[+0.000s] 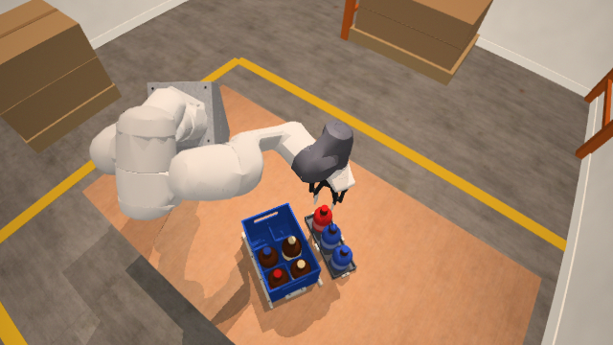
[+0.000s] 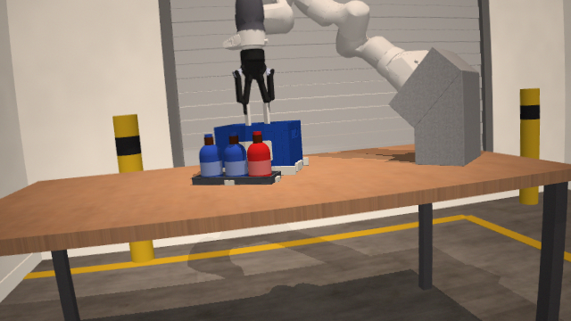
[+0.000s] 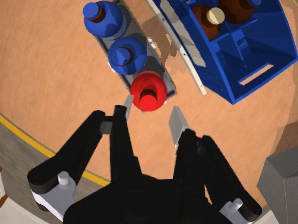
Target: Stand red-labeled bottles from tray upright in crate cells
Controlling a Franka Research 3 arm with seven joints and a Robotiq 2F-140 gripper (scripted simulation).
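Now: hand 130 mm above the red-labeled bottle and 10 mm short of it. The rest, counted from my hand: tray 200 mm below, 70 mm ahead, 60 mm to the right; blue crate 210 mm to the right, 130 mm below, 70 mm behind.
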